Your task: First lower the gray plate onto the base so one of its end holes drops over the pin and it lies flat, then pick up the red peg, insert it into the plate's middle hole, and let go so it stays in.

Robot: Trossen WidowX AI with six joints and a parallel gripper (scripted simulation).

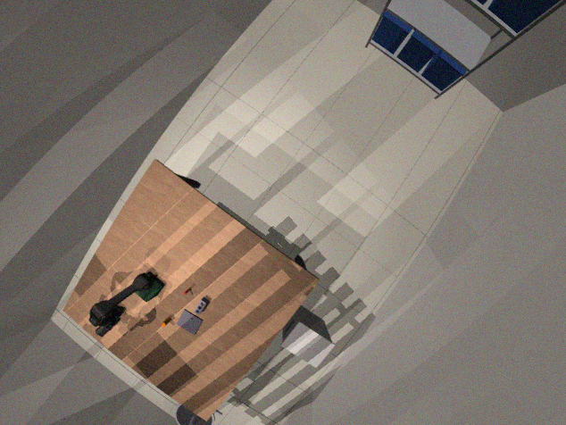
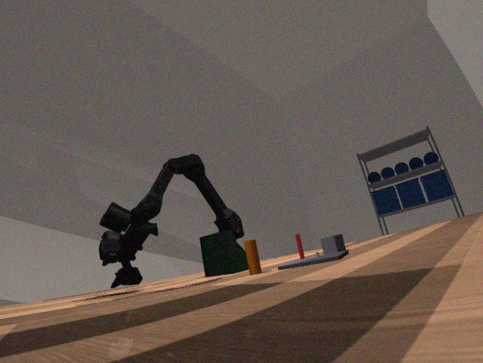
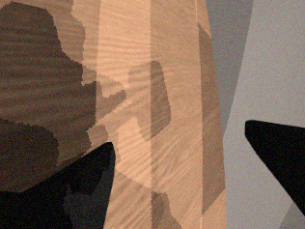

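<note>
Right now my gripper tip is 48 cm to the right of the gray plate, 46 cm short of it and 1 cm above it. Also, from my gripper tip: dark base (48 cm ahead, 35 cm to the left, 4 cm below); red peg (50 cm to the left, 33 cm ahead, 1 cm below); orange block (37 cm ahead, 24 cm to the left, 1 cm below).
</note>
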